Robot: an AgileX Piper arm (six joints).
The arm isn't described. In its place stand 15 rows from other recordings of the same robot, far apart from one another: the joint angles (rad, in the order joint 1, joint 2, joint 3, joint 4, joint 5, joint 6), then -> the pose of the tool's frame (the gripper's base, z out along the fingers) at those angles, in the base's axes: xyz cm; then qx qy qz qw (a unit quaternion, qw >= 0).
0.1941 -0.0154 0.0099 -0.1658 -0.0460 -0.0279 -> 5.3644 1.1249 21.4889 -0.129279 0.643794 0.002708 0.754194
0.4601 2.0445 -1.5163 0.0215 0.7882 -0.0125 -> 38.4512 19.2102 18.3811 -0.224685 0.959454 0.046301 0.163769
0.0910 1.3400 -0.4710 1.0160 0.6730 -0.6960 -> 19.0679 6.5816 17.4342 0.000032 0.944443 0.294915 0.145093
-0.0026 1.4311 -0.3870 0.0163 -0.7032 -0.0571 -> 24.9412 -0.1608 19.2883 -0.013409 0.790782 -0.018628 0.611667
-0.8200 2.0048 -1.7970 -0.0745 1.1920 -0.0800 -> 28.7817 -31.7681 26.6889 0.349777 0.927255 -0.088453 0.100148
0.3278 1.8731 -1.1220 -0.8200 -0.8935 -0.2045 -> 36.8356 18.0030 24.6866 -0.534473 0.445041 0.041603 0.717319
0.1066 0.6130 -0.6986 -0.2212 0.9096 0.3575 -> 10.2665 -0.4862 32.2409 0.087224 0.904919 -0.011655 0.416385
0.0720 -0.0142 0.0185 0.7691 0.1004 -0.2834 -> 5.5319 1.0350 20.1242 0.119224 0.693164 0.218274 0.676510
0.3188 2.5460 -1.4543 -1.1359 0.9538 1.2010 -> 41.0802 6.4704 -1.1560 0.000617 0.914502 -0.380454 0.137622
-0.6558 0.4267 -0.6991 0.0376 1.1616 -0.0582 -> 4.0849 -2.7469 31.8498 0.273288 0.885654 -0.113419 0.357864
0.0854 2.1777 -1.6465 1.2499 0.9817 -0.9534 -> 45.6254 11.1121 20.1819 -0.150644 0.845606 0.436841 0.267256
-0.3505 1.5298 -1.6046 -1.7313 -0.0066 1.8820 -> 33.9023 -12.3314 48.3471 0.158283 0.628348 -0.073864 0.758070
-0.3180 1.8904 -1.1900 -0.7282 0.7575 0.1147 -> 33.8743 -15.5314 17.6429 -0.027977 0.958113 -0.277385 0.065526
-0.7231 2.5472 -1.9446 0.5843 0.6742 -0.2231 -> 41.2938 -32.2650 6.8425 0.413681 0.864824 0.112430 0.261356
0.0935 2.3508 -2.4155 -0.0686 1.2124 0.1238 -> 51.3310 4.2268 27.7070 0.011116 0.966999 -0.006557 0.254454
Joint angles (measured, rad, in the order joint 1, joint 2, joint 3, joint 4, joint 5, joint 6), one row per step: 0.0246 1.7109 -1.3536 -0.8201 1.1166 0.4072; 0.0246 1.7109 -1.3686 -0.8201 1.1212 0.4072; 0.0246 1.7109 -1.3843 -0.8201 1.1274 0.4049; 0.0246 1.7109 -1.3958 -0.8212 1.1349 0.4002; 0.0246 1.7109 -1.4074 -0.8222 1.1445 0.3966; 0.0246 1.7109 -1.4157 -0.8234 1.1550 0.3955; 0.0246 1.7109 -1.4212 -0.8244 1.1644 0.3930; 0.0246 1.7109 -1.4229 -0.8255 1.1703 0.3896; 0.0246 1.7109 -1.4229 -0.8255 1.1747 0.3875; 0.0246 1.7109 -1.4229 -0.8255 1.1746 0.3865
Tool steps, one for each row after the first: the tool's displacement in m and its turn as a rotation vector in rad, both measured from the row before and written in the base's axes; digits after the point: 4 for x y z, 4 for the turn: 0.0012 -0.0001 0.0041 -0.0006 -0.0119 -0.0032; 0.0011 -0.0002 0.0042 -0.0015 -0.0100 -0.0028; 0.0005 -0.0003 0.0032 -0.0035 -0.0034 -0.0018; 0.0003 -0.0003 0.0032 -0.0034 -0.0028 -0.0041; -0.0001 -0.0004 0.0023 -0.0031 -0.0005 -0.0065; -0.0003 -0.0003 0.0015 -0.0031 0.0025 -0.0048; -0.0003 -0.0002 0.0005 -0.0029 0.0045 -0.0017; -0.0004 -0.0001 0.0000 -0.0013 0.0044 -0.0017; 0.0000 0.0000 0.0000 -0.0003 0.0006 0.0008
